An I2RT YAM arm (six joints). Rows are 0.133 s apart.
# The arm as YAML. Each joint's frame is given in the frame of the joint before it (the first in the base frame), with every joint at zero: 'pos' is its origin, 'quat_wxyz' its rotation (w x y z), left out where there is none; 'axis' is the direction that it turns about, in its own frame. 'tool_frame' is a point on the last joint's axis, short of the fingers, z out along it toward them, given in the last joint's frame.
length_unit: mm
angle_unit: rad
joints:
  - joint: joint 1
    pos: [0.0, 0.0, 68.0]
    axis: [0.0, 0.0, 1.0]
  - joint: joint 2
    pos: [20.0, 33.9, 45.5]
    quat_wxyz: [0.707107, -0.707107, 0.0, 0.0]
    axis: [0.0, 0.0, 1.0]
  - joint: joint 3
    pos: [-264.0, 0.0, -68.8]
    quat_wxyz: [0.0, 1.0, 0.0, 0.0]
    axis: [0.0, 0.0, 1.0]
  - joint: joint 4
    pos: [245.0, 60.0, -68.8]
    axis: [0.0, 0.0, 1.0]
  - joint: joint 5
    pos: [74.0, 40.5, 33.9]
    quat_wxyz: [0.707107, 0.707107, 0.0, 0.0]
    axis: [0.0, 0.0, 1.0]
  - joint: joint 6
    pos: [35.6, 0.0, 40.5]
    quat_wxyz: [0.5, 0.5, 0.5, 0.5]
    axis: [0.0, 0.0, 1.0]
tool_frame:
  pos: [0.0, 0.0, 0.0]
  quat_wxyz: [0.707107, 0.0, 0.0, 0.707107]
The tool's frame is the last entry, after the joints.
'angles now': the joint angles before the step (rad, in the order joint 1, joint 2, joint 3, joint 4, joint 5, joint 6). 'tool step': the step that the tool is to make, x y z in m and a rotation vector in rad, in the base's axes. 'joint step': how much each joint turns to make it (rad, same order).
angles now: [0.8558, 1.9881, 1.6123, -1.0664, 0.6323, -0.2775]
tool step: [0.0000, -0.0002, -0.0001, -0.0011, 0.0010, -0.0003]
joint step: [-0.0003, 0.0001, -0.0002, -0.0012, 0.0000, 0.0000]
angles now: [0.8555, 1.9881, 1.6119, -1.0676, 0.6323, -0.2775]
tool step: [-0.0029, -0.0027, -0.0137, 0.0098, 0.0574, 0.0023]
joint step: [-0.0027, 0.0044, -0.0432, 0.0169, -0.0500, 0.0007]
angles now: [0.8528, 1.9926, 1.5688, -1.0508, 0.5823, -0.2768]
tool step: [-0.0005, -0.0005, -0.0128, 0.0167, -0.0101, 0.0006]
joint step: [-0.0001, 0.0001, -0.0523, 0.0719, -0.0034, -0.0005]
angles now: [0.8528, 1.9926, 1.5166, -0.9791, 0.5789, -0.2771]
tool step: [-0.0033, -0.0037, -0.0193, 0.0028, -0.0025, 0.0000]
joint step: [0.0001, 0.0005, -0.0790, 0.0832, 0.0001, 0.0002]
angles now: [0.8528, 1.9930, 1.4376, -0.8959, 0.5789, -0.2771]
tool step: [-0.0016, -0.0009, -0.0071, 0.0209, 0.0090, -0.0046]
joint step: [0.0000, 0.0000, -0.0284, 0.0337, -0.0198, 0.0084]
